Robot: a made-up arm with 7 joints.
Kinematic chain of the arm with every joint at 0, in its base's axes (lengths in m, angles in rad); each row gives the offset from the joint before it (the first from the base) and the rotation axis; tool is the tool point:
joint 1: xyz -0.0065 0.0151 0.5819 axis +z
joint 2: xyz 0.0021 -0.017 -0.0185 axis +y
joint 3: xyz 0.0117 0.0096 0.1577 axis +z
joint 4: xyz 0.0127 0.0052 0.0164 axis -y
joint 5: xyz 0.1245 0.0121 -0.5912 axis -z
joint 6: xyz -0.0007 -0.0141 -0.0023 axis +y
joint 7: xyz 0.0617 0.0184 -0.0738 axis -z
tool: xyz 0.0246 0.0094 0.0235
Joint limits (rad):
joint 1: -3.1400..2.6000
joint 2: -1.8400..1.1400
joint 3: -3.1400..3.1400
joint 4: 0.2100..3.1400
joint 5: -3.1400..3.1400
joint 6: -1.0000..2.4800
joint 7: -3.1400..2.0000
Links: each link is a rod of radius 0.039 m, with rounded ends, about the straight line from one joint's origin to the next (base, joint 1, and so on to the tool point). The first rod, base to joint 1, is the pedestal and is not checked.
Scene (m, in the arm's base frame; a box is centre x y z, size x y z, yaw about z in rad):
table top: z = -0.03
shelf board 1: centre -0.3 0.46 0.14 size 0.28 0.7 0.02 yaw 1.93
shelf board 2: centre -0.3 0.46 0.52 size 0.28 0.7 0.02 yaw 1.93
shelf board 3: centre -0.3 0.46 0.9 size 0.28 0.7 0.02 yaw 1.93
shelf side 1: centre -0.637 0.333 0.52 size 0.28 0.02 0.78 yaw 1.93
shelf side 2: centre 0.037 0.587 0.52 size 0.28 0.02 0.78 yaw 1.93
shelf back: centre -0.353 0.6 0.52 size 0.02 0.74 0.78 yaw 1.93
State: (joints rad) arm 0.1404 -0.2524 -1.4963 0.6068 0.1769 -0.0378 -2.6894
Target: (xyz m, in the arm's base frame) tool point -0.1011 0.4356 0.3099
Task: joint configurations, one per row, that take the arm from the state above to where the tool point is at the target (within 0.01 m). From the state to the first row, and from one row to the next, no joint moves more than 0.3 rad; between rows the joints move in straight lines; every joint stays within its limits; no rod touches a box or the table.
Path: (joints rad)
1: -0.1468 -0.1424 -1.7187 0.5407 0.2235 -0.1057 -2.7134
2: -0.4340 -0.0325 -1.9410 0.4745 0.2700 -0.1737 -2.7375
3: -0.7212 0.0775 -2.1634 0.4084 0.3166 -0.2416 -2.7615
4: -1.0084 0.1874 -2.3857 0.3423 0.3632 -0.3096 -2.7856
5: -1.2956 0.2974 -2.6081 0.2761 0.4097 -0.3775 -2.8096
6: -1.5828 0.4073 -2.8304 0.2100 0.4563 -0.4455 -2.8336

